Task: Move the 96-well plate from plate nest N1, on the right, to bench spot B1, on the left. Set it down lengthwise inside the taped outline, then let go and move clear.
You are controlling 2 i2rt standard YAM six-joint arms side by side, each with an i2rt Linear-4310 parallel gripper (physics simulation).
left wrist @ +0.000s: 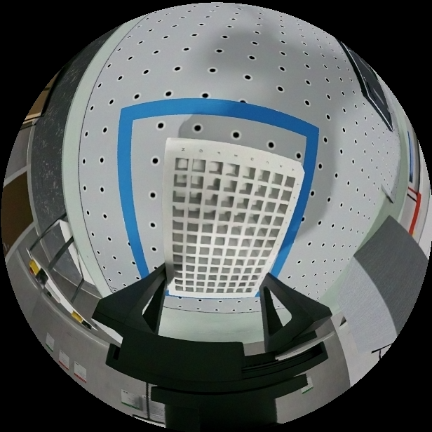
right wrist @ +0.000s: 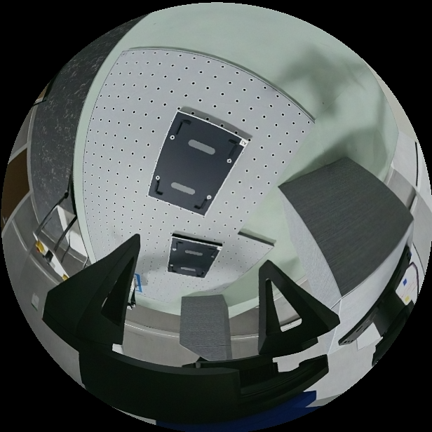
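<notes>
The white 96-well plate (left wrist: 225,220) is gripped near its lower end in the left wrist view. My left gripper (left wrist: 215,272) is shut on its two long sides. The plate hangs above the board, over the blue taped outline (left wrist: 125,175) (right wrist: 138,283), with its long sides running roughly along the outline's. Its upper right corner appears close to the right tape strip; the lower tape is mostly hidden. The gap to the board is hard to judge. My right gripper (right wrist: 206,255) is open and empty. A dark, empty plate nest (right wrist: 195,165) lies beyond it; its label is not clearly legible.
A second dark nest (right wrist: 194,257) lies further off in the right wrist view. A dark nest (left wrist: 370,82) also shows at the upper right of the left wrist view. Large grey blocks (left wrist: 385,270) (right wrist: 350,220) stand beside the perforated board (left wrist: 240,45) (right wrist: 120,150).
</notes>
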